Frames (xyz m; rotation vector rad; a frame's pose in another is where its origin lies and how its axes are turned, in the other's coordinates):
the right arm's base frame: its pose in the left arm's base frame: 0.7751 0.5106 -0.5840 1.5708 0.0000 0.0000
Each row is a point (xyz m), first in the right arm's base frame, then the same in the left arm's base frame.
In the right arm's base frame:
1: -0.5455 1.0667 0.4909
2: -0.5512 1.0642 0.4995
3: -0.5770 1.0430 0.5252
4: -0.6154 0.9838 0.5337
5: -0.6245 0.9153 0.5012
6: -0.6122 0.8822 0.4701
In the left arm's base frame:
1: 0.2296 0.0197 0.4827
2: 0.2239 0.0111 0.4802
3: 0.1981 -0.0146 0.4590
4: 0.1597 -0.0231 0.3998
5: 0.1506 0.0094 0.3313
6: 0.1629 0.0405 0.2982

